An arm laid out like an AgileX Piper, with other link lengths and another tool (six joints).
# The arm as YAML. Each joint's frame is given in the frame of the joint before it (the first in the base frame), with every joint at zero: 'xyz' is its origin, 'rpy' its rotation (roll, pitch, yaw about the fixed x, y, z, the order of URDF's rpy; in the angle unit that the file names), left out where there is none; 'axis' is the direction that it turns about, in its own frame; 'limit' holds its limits. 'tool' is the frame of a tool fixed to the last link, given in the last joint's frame.
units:
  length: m
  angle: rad
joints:
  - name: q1
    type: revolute
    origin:
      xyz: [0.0, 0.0, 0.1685]
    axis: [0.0, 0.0, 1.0]
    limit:
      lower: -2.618
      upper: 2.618
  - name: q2
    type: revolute
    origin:
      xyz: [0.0, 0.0, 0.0]
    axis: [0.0, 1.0, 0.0]
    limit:
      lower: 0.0
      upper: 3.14
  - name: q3
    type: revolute
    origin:
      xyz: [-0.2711, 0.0, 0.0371]
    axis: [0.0, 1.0, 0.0]
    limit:
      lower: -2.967
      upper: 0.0
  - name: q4
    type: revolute
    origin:
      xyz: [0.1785, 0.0, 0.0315]
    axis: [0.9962, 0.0, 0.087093]
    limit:
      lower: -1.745
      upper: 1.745
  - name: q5
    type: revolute
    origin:
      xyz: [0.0, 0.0, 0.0]
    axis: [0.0, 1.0, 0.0]
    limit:
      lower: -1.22
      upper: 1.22
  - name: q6
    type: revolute
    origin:
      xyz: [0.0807, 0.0, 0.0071]
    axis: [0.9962, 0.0, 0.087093]
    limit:
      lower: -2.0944
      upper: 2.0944
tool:
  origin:
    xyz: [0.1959, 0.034, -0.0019]
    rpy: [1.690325, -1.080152, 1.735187]
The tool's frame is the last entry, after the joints.
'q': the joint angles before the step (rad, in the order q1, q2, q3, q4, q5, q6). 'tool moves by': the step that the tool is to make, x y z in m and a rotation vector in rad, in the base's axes. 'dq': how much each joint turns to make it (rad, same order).
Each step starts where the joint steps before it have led.
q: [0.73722, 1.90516, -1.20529, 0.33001, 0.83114, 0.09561]
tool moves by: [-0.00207, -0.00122, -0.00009, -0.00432, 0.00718, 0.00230]
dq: [-0.00001, -0.00001, 0.00001, 0.00001, 0.00869, -0.00001]
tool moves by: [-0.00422, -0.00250, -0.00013, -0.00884, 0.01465, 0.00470]
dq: [0.00002, 0.00000, 0.00001, 0.00000, 0.01772, 0.00002]
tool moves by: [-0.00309, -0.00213, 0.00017, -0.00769, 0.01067, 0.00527]
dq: [-0.00002, 0.00002, -0.00210, -0.00182, 0.01601, 0.00000]
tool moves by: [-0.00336, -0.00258, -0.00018, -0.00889, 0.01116, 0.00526]
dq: [0.00003, -0.00002, 0.00002, -0.00226, 0.01503, 0.00002]
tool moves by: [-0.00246, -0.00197, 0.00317, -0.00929, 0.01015, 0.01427]
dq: [-0.00002, 0.00001, -0.02142, -0.00809, 0.03709, -0.00004]
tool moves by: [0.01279, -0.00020, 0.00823, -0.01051, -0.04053, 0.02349]
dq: [0.00000, 0.00001, -0.07077, -0.05097, 0.04623, 0.01512]
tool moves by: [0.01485, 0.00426, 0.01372, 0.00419, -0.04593, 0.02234]
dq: [0.00000, 0.00000, -0.09281, -0.03918, 0.05606, 0.00791]
